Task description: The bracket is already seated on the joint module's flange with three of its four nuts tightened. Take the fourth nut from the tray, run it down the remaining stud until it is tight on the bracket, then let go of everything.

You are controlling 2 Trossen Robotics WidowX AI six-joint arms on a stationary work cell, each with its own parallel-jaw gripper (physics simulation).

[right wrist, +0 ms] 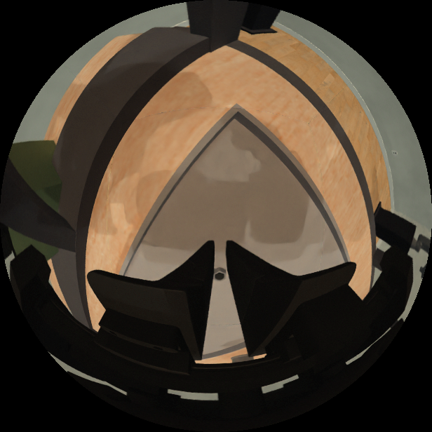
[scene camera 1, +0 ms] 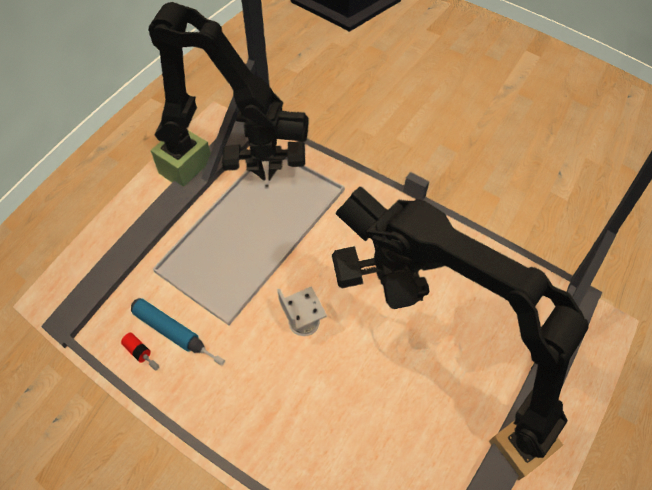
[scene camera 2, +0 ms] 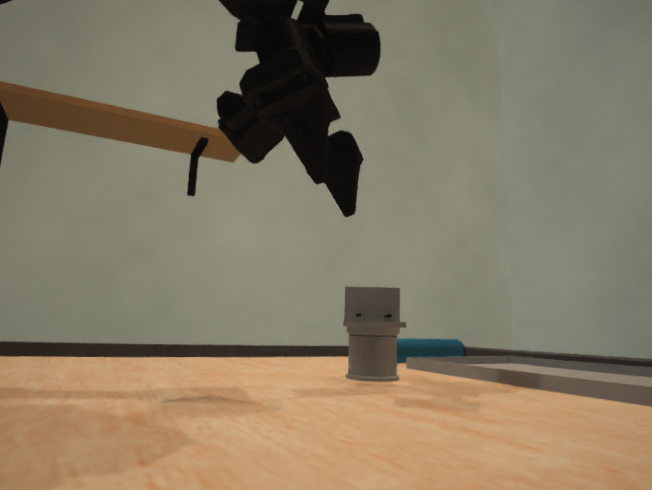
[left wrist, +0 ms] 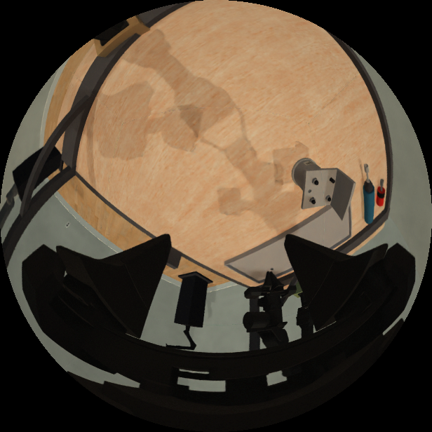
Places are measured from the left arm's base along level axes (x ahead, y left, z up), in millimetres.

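Where they show: left gripper, fingertip midpoint: (scene camera 2: 337, 200); right gripper, fingertip midpoint: (scene camera 1: 267, 179); left arm's base at its link origin: (scene camera 1: 529, 440); right arm's base at its link origin: (scene camera 1: 178, 146).
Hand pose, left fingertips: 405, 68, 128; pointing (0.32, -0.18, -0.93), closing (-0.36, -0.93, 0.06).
Observation:
Each offset is from my left fingertips to the centre of the thing, as dx, dy, dz.
The joint module @(+57, +142, -136) (scene camera 1: 304, 330) (scene camera 2: 372, 355) (left wrist: 303, 169) stands upright with the bracket @(+57, +142, -91) (scene camera 1: 304, 305) (scene camera 2: 372, 302) (left wrist: 321, 194) on top. Dark nuts show on the bracket's plate, and one stud shows bare. The fourth nut @(+397, +38, -166) (scene camera 1: 266, 185) (left wrist: 271, 269) (right wrist: 219, 273) is at the tray's far part, between the close-set fingertips of my right gripper (scene camera 1: 267, 178) (right wrist: 219, 246), which is shut on it, low over the tray (scene camera 1: 229, 320) (left wrist: 350, 225) (right wrist: 175, 186). Contact is hard to see. My left gripper (left wrist: 229, 240) is open and empty, high above the table near the module.
A blue screwdriver @(+163, +381, -153) (scene camera 1: 164, 324) (scene camera 2: 429, 349) (left wrist: 369, 202) and a short red screwdriver @(+160, +466, -156) (scene camera 1: 135, 347) (left wrist: 380, 195) lie left of the module in scene camera 1. A dark frame (scene camera 1: 123, 263) edges the work area. The left arm reaches in from the right side.

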